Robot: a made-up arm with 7 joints.
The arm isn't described. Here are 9 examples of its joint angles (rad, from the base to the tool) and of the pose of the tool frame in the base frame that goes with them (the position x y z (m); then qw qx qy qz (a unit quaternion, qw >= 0)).
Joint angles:
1: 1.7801 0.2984 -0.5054 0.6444 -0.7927 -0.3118 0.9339
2: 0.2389 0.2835 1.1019 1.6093 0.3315 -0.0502 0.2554
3: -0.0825 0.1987 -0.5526 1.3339 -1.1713 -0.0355 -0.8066
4: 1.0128 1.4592 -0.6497 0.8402 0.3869 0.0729 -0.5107
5: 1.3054 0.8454 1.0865 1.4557 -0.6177 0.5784 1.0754
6: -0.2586 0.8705 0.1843 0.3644 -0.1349 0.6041 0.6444
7: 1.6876 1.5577 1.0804 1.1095 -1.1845 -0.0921 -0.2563
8: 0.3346 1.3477 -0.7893 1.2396 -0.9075 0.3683 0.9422
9: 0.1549 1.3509 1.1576 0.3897 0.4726 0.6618 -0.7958
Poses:
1: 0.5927 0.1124 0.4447 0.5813 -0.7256 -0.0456 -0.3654
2: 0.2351 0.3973 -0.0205 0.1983 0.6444 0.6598 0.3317
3: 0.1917 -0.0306 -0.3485 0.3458 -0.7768 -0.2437 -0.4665
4: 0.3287 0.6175 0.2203 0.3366 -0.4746 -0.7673 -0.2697
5: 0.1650 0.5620 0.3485 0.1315 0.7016 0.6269 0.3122
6: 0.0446 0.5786 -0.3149 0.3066 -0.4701 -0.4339 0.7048
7: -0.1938 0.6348 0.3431 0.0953 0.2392 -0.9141 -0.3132
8: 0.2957 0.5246 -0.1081 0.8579 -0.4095 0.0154 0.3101
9: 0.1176 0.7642 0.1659 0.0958 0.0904 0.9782 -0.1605
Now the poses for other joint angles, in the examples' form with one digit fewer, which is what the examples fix.
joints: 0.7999 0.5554 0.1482 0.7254 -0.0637 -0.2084 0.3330
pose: 0.542 0.366 0.004 0.078 -0.886 -0.426 -0.168
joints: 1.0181 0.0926 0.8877 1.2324 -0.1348 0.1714 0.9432
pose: 0.503 0.306 0.155 0.281 0.883 0.271 0.259
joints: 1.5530 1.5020 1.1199 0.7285 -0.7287 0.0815 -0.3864
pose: -0.096 0.712 0.338 0.151 -0.069 0.940 0.298
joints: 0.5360 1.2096 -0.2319 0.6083 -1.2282 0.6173 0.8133
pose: 0.308 0.679 -0.018 0.733 -0.309 -0.416 0.441
